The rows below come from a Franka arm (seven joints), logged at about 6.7 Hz.
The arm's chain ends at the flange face. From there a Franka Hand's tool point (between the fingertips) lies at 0.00 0.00 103.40 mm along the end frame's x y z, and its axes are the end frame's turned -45 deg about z.
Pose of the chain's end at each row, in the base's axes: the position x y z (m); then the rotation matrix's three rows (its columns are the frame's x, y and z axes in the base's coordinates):
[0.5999, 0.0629, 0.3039], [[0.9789, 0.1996, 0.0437], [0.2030, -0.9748, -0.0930], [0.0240, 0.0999, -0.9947]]
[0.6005, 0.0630, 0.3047], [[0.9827, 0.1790, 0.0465], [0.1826, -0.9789, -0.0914], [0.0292, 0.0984, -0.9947]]
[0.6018, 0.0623, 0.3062], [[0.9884, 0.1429, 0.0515], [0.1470, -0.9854, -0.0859], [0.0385, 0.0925, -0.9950]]
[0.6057, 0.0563, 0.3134], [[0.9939, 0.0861, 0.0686], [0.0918, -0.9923, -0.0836], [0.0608, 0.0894, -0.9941]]
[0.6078, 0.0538, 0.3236], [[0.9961, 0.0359, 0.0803], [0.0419, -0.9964, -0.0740], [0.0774, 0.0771, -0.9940]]
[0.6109, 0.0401, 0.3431], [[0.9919, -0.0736, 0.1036], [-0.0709, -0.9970, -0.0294], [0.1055, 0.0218, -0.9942]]
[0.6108, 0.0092, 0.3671], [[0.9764, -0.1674, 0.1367], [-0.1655, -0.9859, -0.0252], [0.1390, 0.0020, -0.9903]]
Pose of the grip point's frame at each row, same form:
[0.6044, 0.0533, 0.2010], [[0.5510, 0.8333, 0.0437], [0.8328, -0.5457, -0.0930], [-0.0537, 0.0876, -0.9947]]
[0.6053, 0.0535, 0.2018], [[0.5683, 0.8214, 0.0465], [0.8213, -0.5631, -0.0914], [-0.0489, 0.0902, -0.9947]]
[0.6071, 0.0534, 0.2033], [[0.5979, 0.7999, 0.0515], [0.8007, -0.5928, -0.0859], [-0.0382, 0.0926, -0.9950]]
[0.6128, 0.0477, 0.2106], [[0.6419, 0.7637, 0.0686], [0.7666, -0.6367, -0.0836], [-0.0202, 0.1062, -0.9941]]
[0.6161, 0.0461, 0.2208], [[0.6790, 0.7297, 0.0803], [0.7342, -0.6749, -0.0740], [0.0002, 0.1092, -0.9940]]
[0.6216, 0.0371, 0.2403], [[0.7534, 0.6493, 0.1036], [0.6549, -0.7551, -0.0294], [0.0592, 0.0900, -0.9942]]
[0.6249, 0.0066, 0.2647], [[0.8088, 0.5720, 0.1367], [0.5801, -0.8142, -0.0252], [0.0969, 0.0997, -0.9903]]

